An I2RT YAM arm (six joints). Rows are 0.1 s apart.
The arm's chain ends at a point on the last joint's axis. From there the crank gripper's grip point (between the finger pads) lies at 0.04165 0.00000 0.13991 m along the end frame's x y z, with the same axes.
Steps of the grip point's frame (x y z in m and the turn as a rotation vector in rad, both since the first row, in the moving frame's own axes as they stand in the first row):
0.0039, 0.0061, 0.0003, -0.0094, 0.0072, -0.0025
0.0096, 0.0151, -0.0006, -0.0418, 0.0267, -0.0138
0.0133, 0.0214, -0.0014, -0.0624, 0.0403, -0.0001
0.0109, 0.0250, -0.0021, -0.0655, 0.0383, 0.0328
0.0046, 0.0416, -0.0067, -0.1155, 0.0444, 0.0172
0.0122, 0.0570, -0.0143, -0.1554, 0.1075, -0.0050
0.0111, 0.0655, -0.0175, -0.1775, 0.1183, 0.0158
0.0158, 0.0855, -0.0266, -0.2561, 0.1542, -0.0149
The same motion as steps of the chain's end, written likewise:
0.0029, 0.0049, 0.0006, -0.0094, 0.0072, -0.0025
0.0058, 0.0099, 0.0007, -0.0418, 0.0267, -0.0138
0.0077, 0.0127, 0.0007, -0.0624, 0.0403, -0.0001
0.0058, 0.0144, -0.0001, -0.0655, 0.0383, 0.0328
-0.0014, 0.0248, -0.0037, -0.1155, 0.0444, 0.0172
-0.0026, 0.0360, -0.0074, -0.1554, 0.1075, -0.0050
-0.0048, 0.0405, -0.0094, -0.1775, 0.1183, 0.0158
-0.0052, 0.0518, -0.0141, -0.2561, 0.1542, -0.0149

